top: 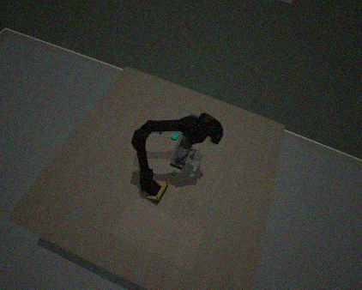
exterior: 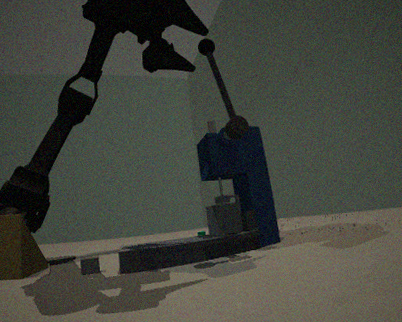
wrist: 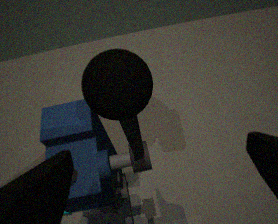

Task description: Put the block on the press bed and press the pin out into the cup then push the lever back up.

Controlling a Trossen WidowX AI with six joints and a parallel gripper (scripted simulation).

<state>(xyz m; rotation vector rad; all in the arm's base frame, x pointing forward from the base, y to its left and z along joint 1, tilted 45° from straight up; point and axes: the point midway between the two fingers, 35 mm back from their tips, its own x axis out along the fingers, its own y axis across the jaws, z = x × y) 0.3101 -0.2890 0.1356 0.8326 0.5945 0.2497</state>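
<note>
The dark lever is 50 mm below my gripper tip, 30 mm to the left of it and 30 mm ahead of it. The rest, counted from my gripper tip: pale round pin 250 mm below, 90 mm to the left, 30 mm ahead; then teal block 310 mm below, 180 mm to the left, 60 mm ahead; then thin punch 170 mm below, 90 mm to the left, 30 mm ahead.
</note>
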